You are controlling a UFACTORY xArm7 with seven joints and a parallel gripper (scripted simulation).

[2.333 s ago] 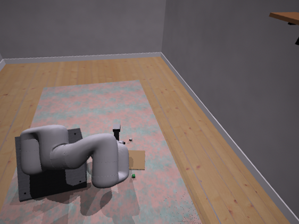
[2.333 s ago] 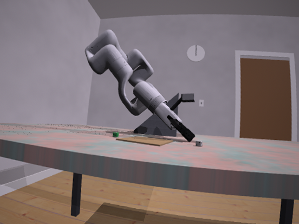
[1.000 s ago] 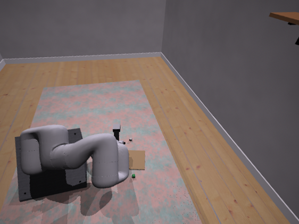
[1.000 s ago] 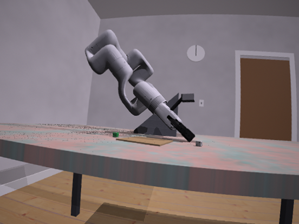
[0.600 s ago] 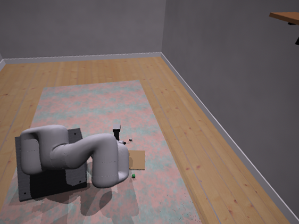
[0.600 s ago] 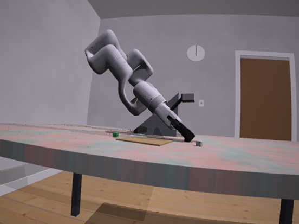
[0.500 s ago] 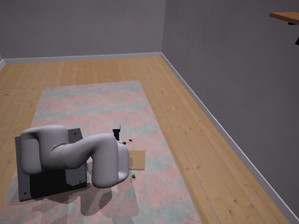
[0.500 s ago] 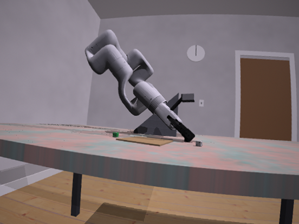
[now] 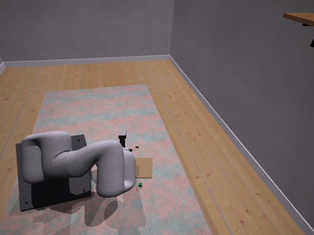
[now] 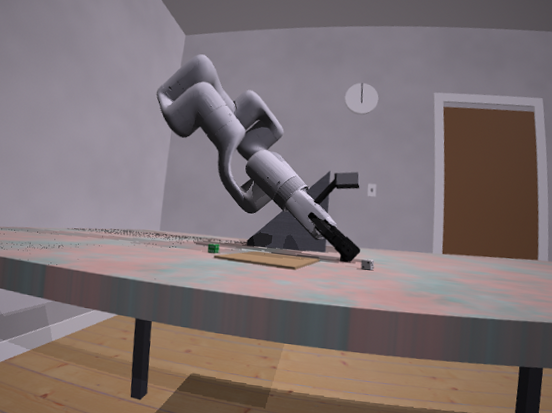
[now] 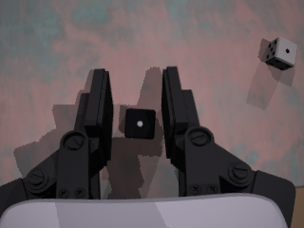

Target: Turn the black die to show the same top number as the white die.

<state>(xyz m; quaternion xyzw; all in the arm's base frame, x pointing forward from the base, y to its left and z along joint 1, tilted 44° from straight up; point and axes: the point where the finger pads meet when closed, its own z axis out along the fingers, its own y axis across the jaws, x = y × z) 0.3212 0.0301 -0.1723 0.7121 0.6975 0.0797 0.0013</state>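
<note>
The black die lies 20 mm below my hand. Also, from my hand: green die (80 mm ahead, 250 mm to the right, 20 mm below); then tan mat (100 mm ahead, 140 mm to the right, 20 mm below); then white die (100 mm ahead, 30 mm to the left, 20 mm below).
</note>
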